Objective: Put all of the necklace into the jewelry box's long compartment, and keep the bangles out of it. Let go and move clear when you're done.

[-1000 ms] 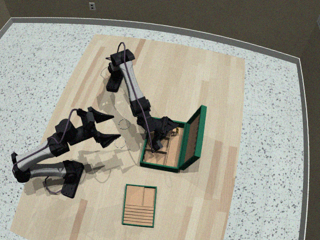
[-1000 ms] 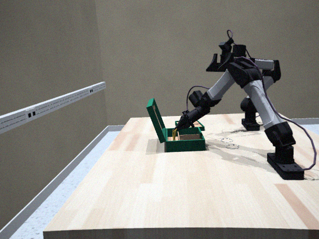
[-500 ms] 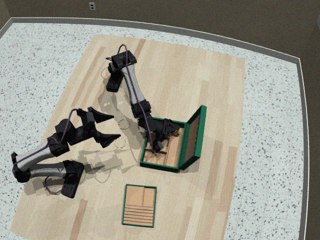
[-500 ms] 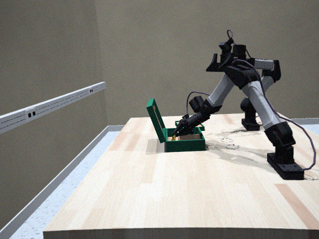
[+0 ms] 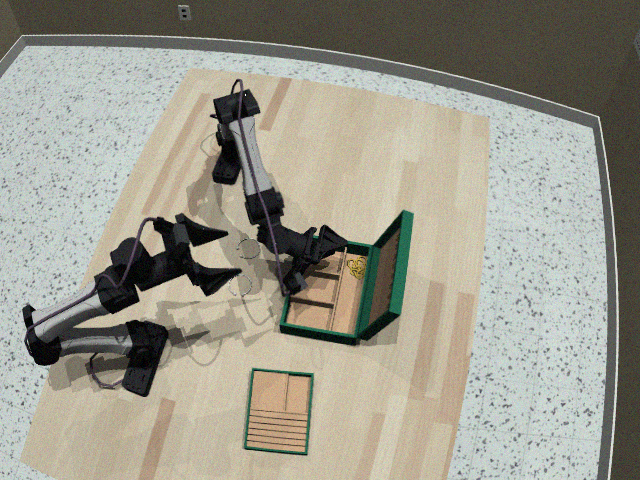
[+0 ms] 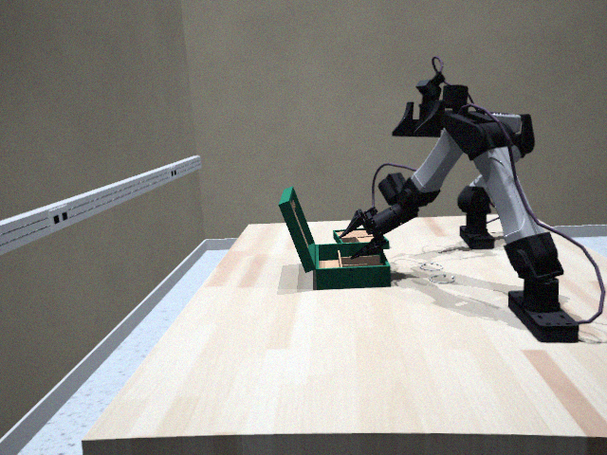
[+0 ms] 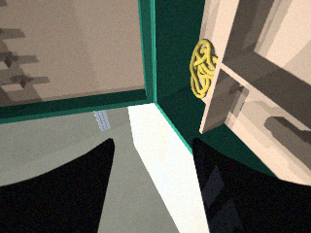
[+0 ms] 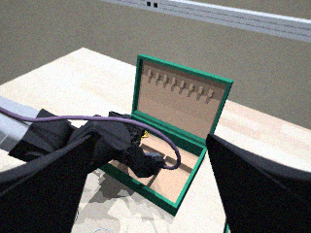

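Observation:
The green jewelry box lies 8 cm to the right of my left hand, 3 cm ahead of it and 2 cm above it. From my left hand the other things lie so: green-rimmed tray: 43 cm to the right, 9 cm below, 2 cm behind.

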